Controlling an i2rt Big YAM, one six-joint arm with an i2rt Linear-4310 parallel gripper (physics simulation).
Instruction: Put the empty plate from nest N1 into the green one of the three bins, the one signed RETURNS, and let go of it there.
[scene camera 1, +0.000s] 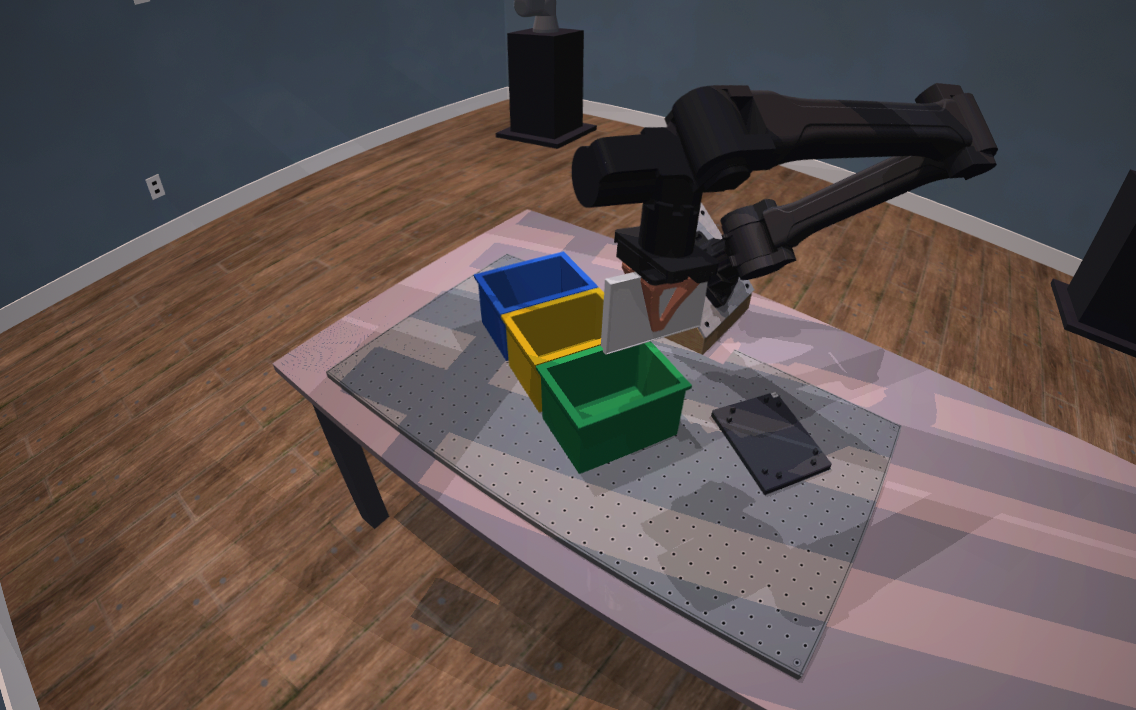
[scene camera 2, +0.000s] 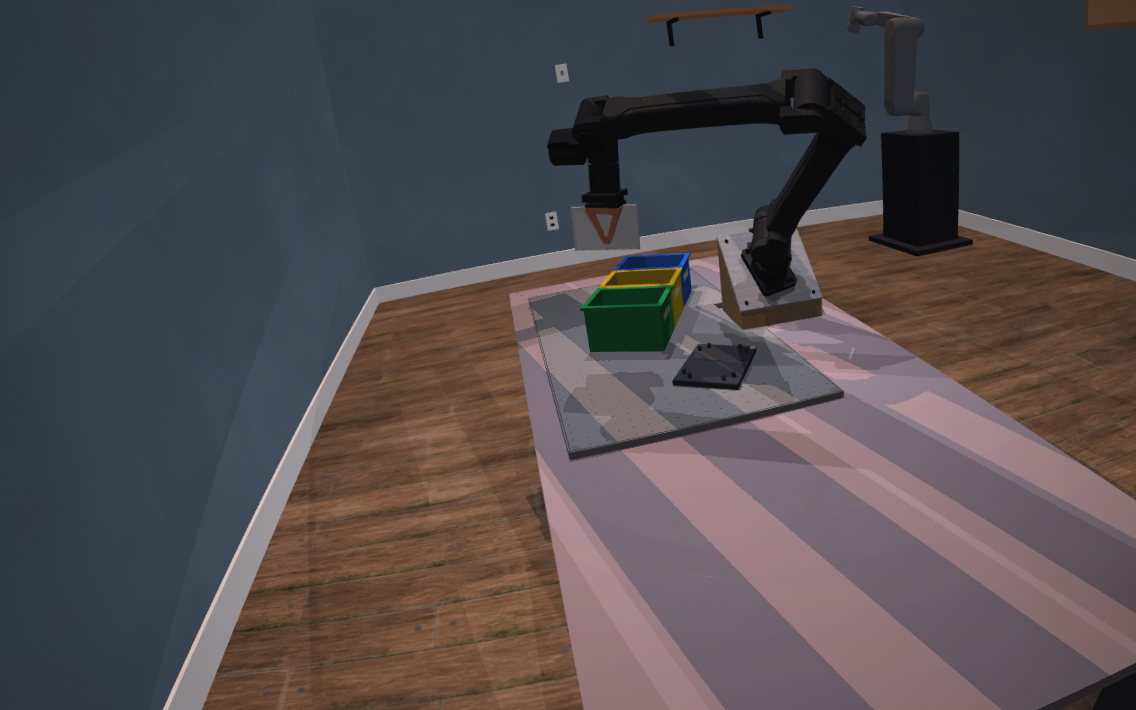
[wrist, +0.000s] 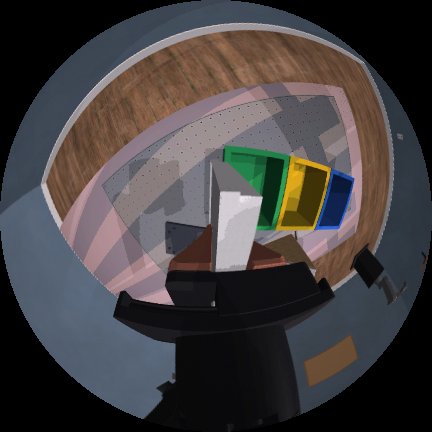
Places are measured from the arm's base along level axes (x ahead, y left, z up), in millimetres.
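Pixels of known places: gripper, fingertip midpoint: (scene camera 1: 653, 327) (scene camera 2: 607, 243); arm's base, link origin: (scene camera 2: 768, 269).
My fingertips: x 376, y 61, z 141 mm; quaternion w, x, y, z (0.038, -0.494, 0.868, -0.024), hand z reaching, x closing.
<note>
Ahead of a thing's pixels: the offset from my fingertips to its top centre. Level surfaces: height alone.
My gripper (scene camera 1: 661, 324) (scene camera 2: 606, 241) (wrist: 216, 229) is shut on the white rectangular plate {dx -1, dy -1, dz +76 mm} (scene camera 1: 621, 316) (scene camera 2: 630, 228) (wrist: 237, 222) and holds it upright, edge down. The plate hangs above rim height, over or close to the green bin (scene camera 1: 624, 427) (scene camera 2: 628, 326) (wrist: 272, 185). In the wrist view it overlaps that bin's left side; the exact alignment cannot be told. The bin is open-topped, with a small pale label on one side, not legible. The part of the plate between the fingers is hidden in both scene views.
A yellow bin (scene camera 1: 557, 330) (scene camera 2: 640, 278) (wrist: 302, 195) adjoins the green one, then a blue bin (scene camera 1: 494, 318) (scene camera 2: 653, 261) (wrist: 336, 200). A low dark plate with pegs {dx -136, dy +157, dz -214 mm} (scene camera 1: 770, 443) (scene camera 2: 714, 368) (wrist: 182, 239) lies on the perforated board {dz -236 mm} (scene camera 1: 586, 519) (scene camera 2: 619, 410). The arm's wedge base (scene camera 2: 733, 293) stands behind.
</note>
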